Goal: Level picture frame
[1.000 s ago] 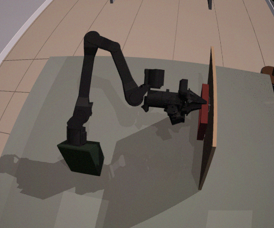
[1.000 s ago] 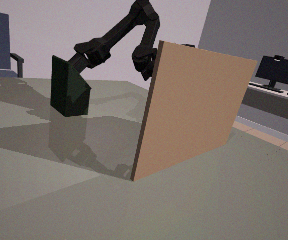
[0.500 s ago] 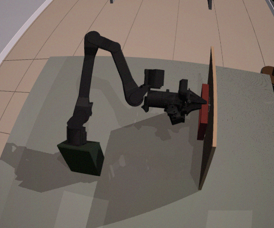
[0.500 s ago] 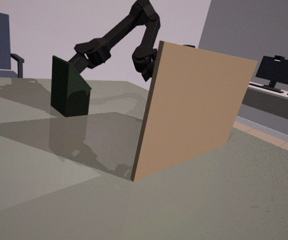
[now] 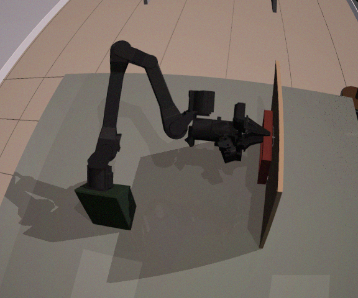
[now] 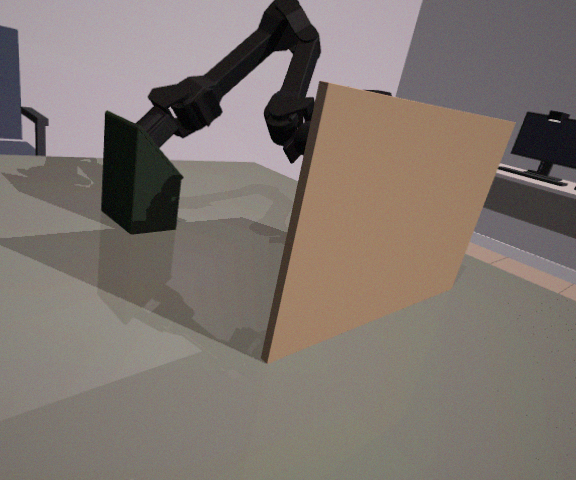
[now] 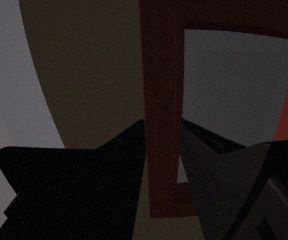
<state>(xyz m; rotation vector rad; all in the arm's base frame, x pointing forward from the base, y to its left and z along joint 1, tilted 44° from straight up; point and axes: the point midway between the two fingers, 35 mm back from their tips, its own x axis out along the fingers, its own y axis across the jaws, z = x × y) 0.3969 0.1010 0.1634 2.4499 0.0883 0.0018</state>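
Now: gripper tip 5 cm above the red picture frame and 1 cm to the right of it. The rest, counted from my gripper tip: tan wall board: 6 cm below, 1 cm ahead.
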